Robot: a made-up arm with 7 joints. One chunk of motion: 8 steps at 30 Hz.
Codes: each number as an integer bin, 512 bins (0 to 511) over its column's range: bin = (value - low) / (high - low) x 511, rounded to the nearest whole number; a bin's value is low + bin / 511 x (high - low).
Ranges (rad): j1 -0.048..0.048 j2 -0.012..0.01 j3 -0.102..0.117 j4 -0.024..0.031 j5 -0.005..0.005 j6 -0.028..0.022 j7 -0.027..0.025
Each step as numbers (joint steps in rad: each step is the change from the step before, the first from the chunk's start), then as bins.
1 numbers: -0.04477 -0.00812 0.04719 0.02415 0.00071 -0.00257 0.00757
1 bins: 17 90 348 447 292 260 340
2 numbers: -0.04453 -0.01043 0.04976 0.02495 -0.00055 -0.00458 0.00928
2 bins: 18 36 354 455 227 239 357
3 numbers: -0.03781 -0.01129 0.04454 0.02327 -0.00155 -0.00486 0.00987
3 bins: 54 16 342 439 176 236 362
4 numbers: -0.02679 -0.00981 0.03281 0.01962 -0.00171 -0.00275 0.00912
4 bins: 113 51 315 405 168 258 355
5 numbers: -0.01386 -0.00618 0.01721 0.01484 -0.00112 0.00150 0.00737
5 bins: 182 135 278 361 198 301 338
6 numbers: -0.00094 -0.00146 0.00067 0.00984 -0.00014 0.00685 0.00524
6 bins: 250 245 240 314 248 356 317
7 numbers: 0.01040 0.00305 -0.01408 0.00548 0.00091 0.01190 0.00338
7 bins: 311 350 205 274 302 408 299
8 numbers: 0.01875 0.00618 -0.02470 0.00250 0.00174 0.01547 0.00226
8 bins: 355 422 180 246 344 444 288
